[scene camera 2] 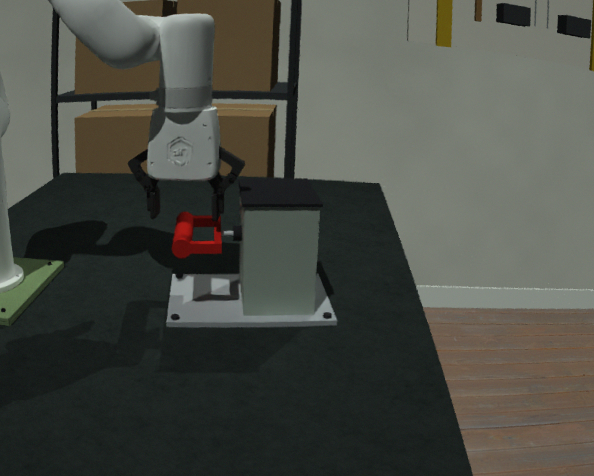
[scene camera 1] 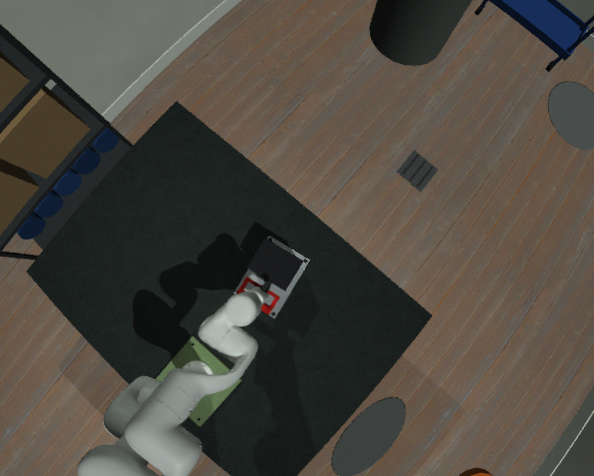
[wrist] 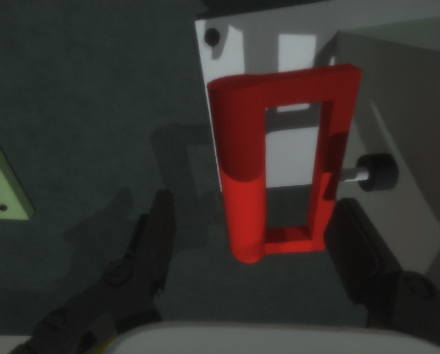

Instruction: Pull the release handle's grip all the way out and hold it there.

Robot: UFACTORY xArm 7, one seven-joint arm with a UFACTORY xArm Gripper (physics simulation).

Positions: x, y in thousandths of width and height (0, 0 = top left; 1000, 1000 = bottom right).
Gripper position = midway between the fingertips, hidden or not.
Observation:
In view: my gripper (scene camera 2: 312, 457) and a light base plate (scene camera 1: 477, 621).
The light base plate shows as well in the wrist view (wrist: 540, 126).

